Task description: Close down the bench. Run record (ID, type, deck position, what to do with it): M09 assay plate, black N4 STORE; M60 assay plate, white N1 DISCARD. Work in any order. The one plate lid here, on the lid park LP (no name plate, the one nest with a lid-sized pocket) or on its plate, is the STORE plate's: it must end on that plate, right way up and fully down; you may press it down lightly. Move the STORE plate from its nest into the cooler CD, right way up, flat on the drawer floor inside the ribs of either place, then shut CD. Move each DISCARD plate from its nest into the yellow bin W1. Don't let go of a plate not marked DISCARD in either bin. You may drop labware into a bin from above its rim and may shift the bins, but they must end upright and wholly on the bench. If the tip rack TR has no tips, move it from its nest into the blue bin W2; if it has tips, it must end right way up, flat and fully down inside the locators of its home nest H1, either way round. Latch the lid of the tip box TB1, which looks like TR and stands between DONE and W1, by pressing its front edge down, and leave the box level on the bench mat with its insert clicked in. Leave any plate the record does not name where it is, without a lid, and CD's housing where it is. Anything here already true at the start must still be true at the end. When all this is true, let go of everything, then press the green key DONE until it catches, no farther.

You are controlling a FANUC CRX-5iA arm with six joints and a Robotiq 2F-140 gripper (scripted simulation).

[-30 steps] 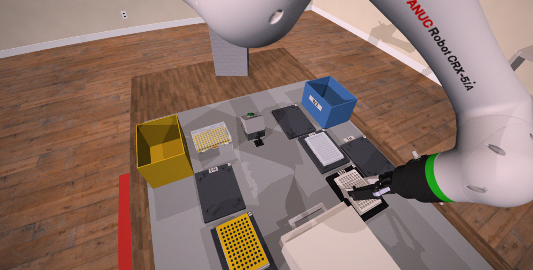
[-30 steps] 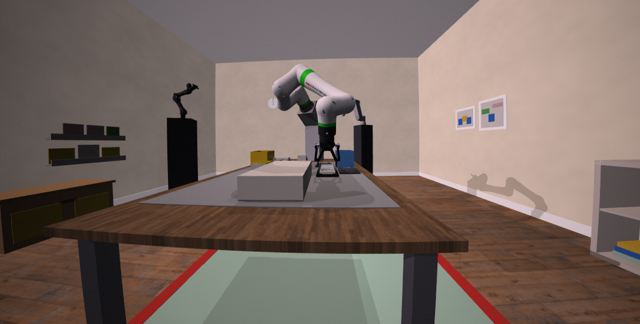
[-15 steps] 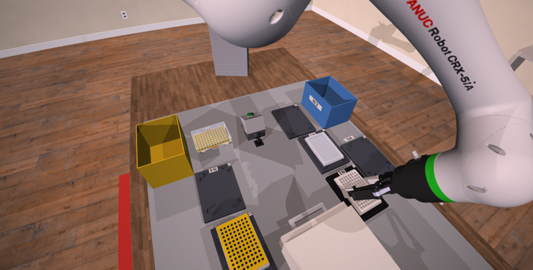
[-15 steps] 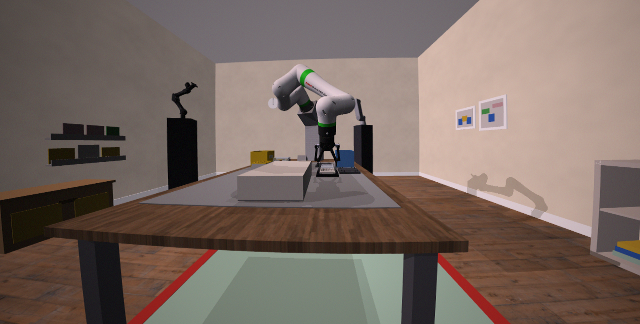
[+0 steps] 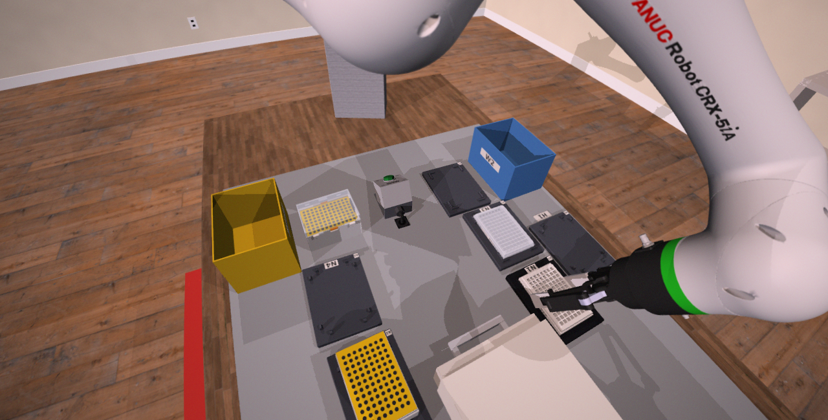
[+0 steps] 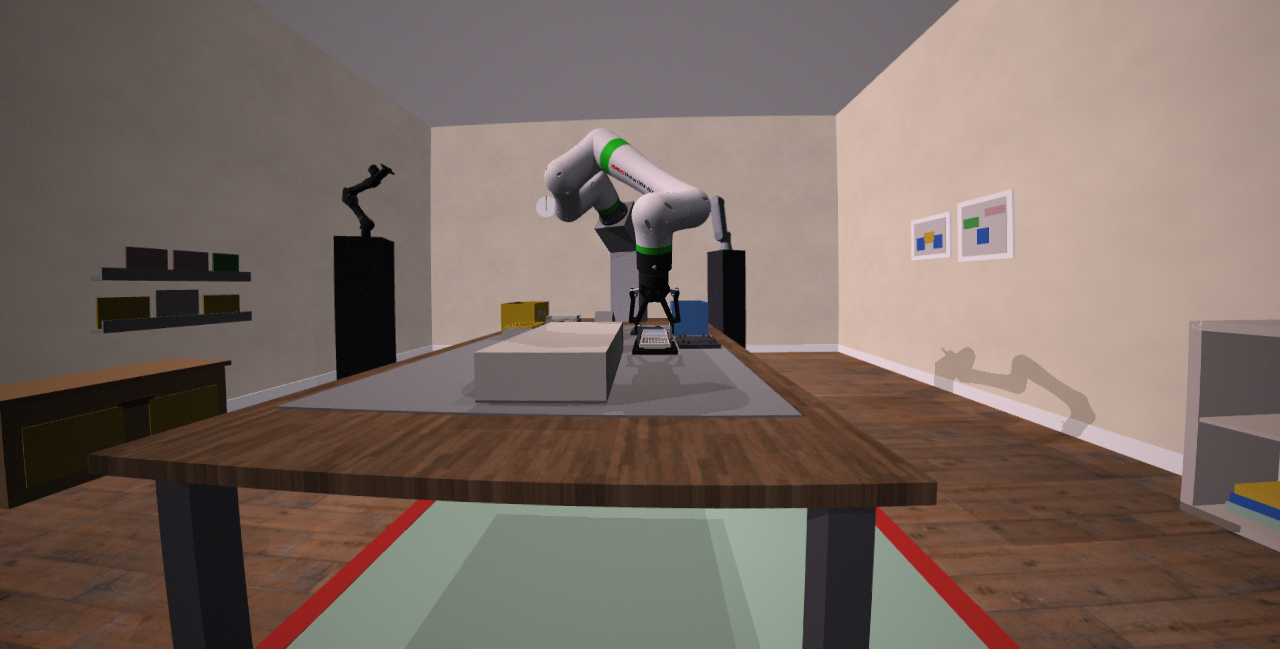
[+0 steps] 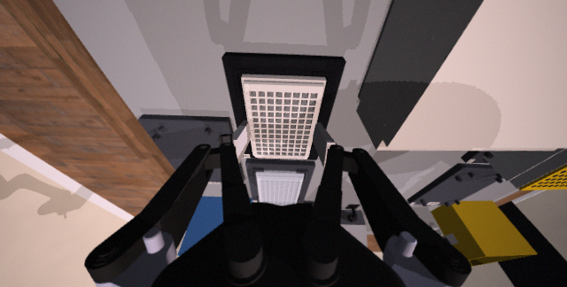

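Now: hand 4 cm above the black nest N1. Also, from my hand: white assay plate: 2 cm below; nest H1: 16 cm to the left, 4 cm below, 3 cm behind; lid: 22 cm to the right, 3 cm ahead, 1 cm below.
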